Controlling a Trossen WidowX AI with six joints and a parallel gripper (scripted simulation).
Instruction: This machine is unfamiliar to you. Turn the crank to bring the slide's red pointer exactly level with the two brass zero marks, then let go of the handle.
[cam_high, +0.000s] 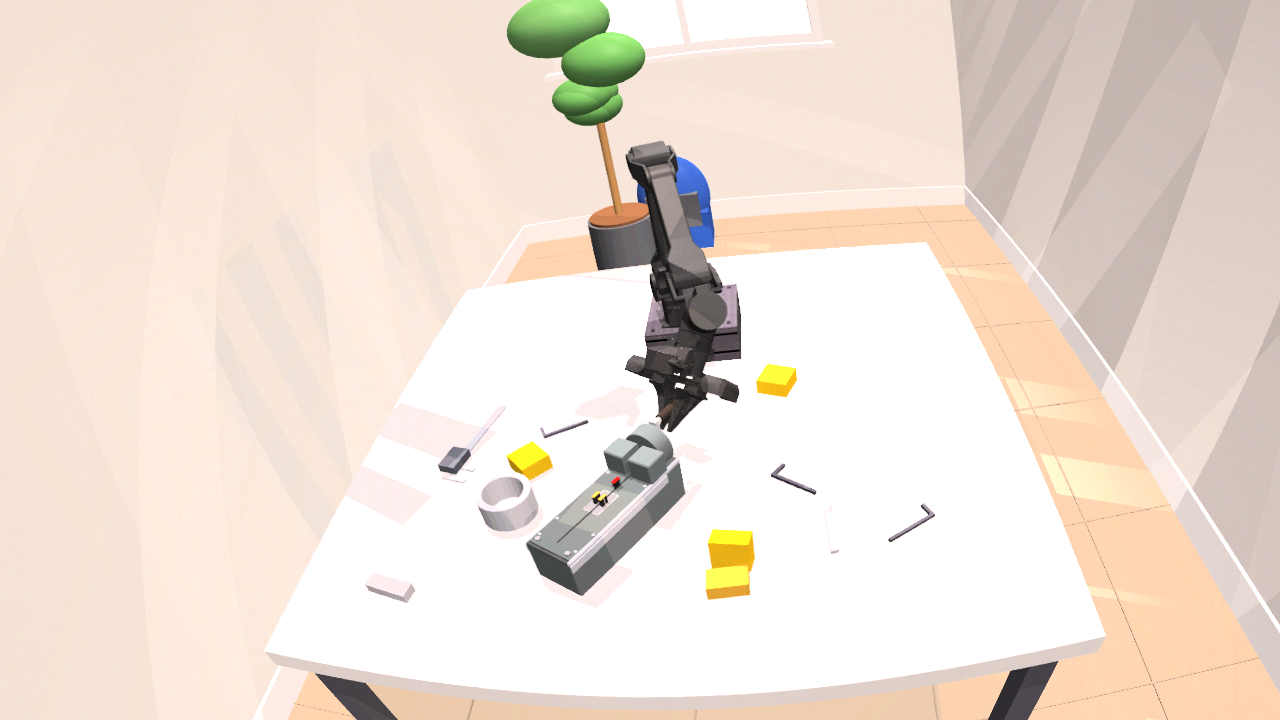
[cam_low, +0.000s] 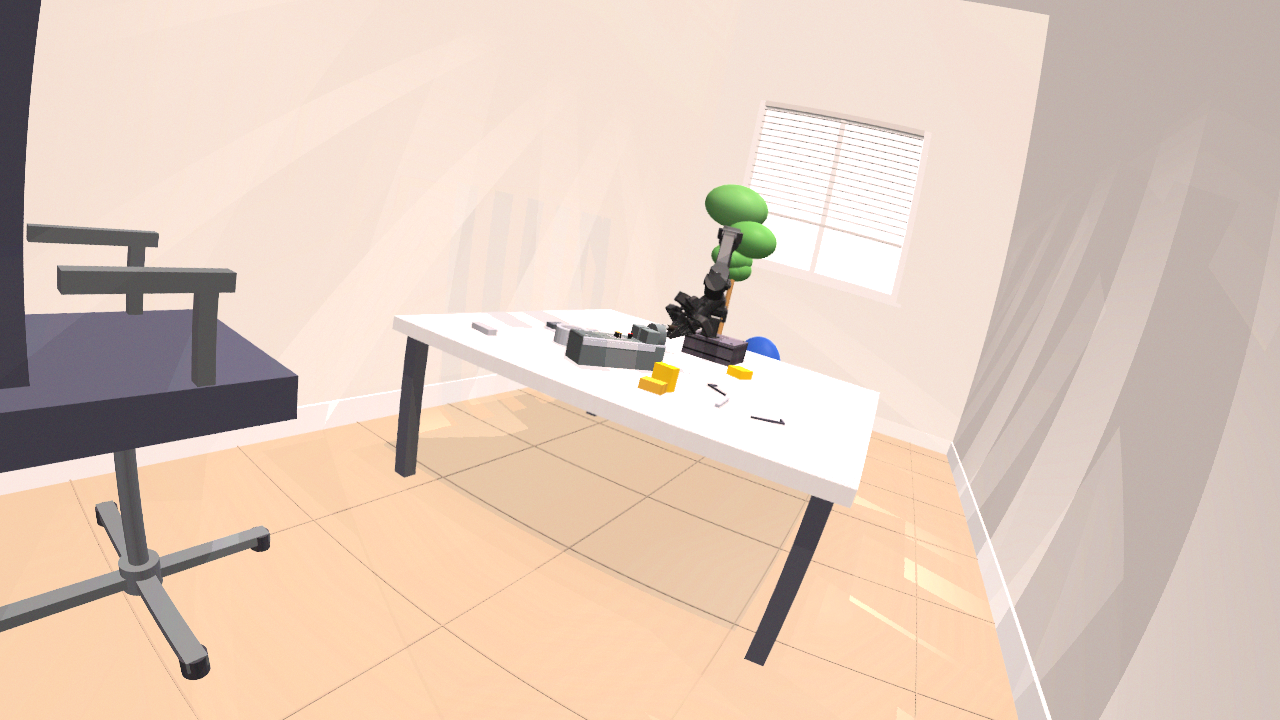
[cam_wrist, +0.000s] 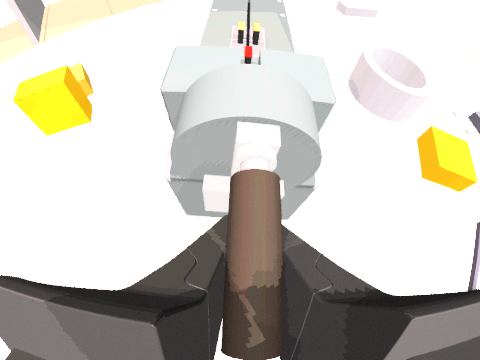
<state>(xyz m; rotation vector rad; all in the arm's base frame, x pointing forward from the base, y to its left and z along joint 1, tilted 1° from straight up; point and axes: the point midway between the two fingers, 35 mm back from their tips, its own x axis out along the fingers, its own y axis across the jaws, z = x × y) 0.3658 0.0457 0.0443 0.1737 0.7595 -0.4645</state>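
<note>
My gripper tip is 30 mm below the brown crank handle, 10 mm to the right of it and 10 mm past it. The rest, counted from my gripper tip: red pointer 110 mm ahead, 60 mm to the right, 10 mm below.
</note>
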